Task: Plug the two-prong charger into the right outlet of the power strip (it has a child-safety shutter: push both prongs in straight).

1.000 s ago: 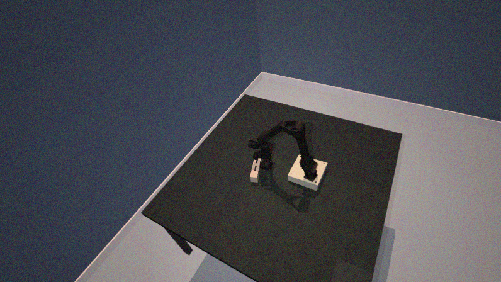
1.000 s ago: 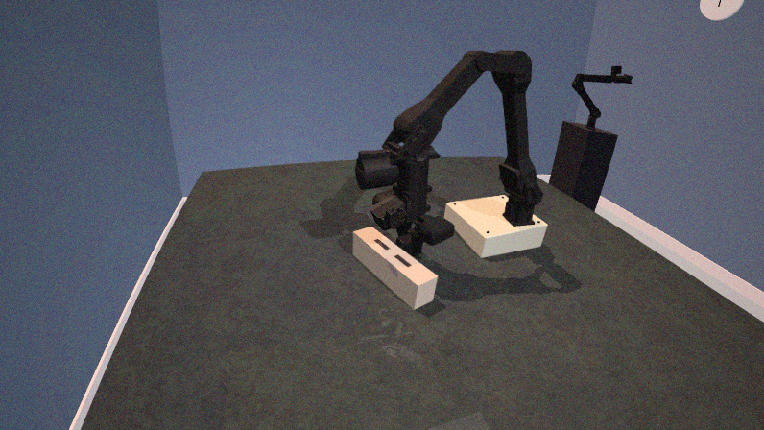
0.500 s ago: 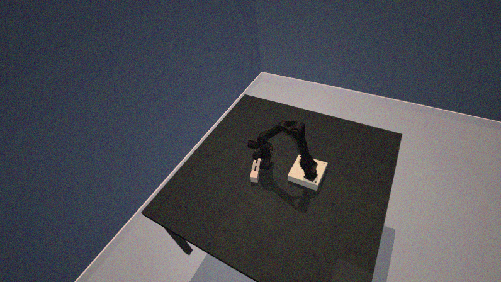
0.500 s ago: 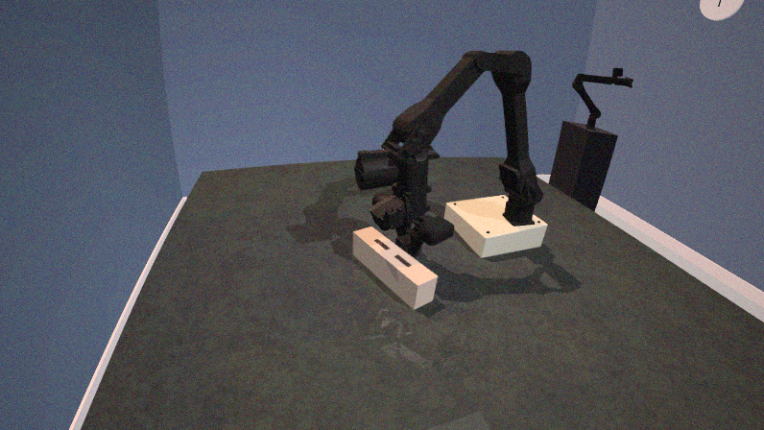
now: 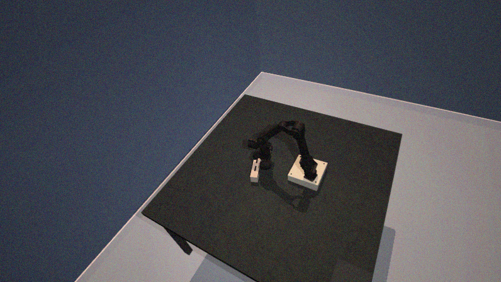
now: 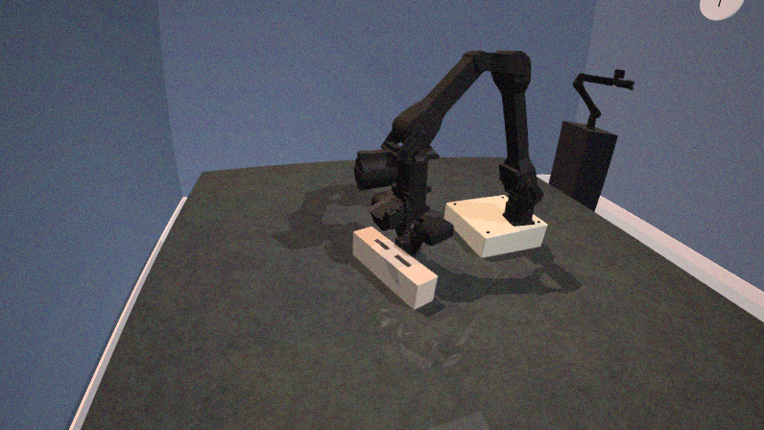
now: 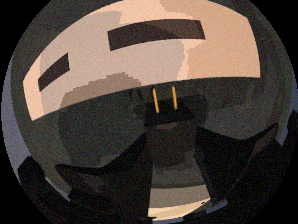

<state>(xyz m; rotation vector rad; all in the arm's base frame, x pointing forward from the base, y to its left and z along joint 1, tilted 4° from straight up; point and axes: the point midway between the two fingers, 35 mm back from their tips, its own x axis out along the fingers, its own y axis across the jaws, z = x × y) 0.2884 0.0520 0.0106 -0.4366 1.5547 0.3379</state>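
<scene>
Now: gripper tip 2 cm short of the dark charger, 1 cm to the right of it and 1 cm below it.
</scene>
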